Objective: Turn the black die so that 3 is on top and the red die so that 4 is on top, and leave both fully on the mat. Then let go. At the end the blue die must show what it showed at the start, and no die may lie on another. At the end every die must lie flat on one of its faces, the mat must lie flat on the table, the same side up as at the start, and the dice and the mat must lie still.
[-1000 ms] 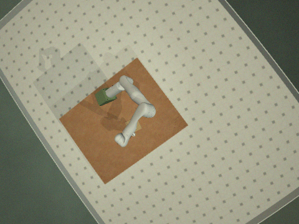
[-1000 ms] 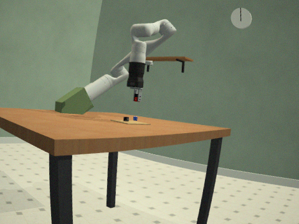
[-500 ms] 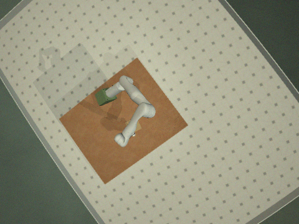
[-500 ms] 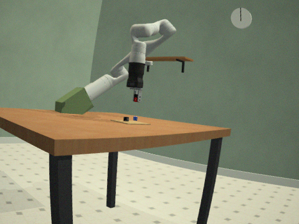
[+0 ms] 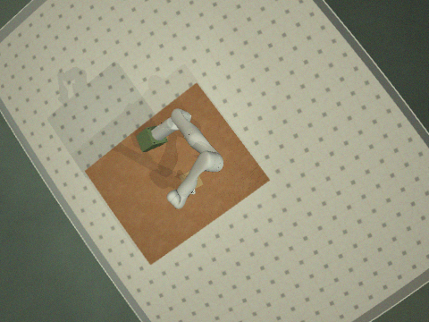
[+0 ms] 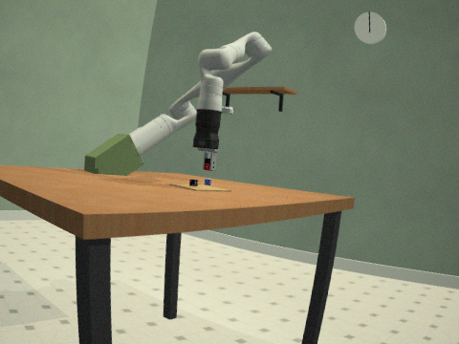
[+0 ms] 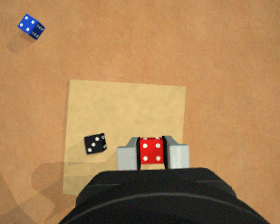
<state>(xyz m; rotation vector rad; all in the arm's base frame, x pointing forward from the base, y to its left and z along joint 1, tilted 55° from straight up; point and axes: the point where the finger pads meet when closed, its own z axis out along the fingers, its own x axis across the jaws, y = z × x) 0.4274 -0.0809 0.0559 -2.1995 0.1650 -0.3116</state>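
Now: the tan mat 30 mm behind my hand and 80 mm below it. Round my hand: blue die: 140 mm behind, 150 mm to the left, 70 mm below; then black die: 60 mm behind, 70 mm below; then red die: 10 mm below.
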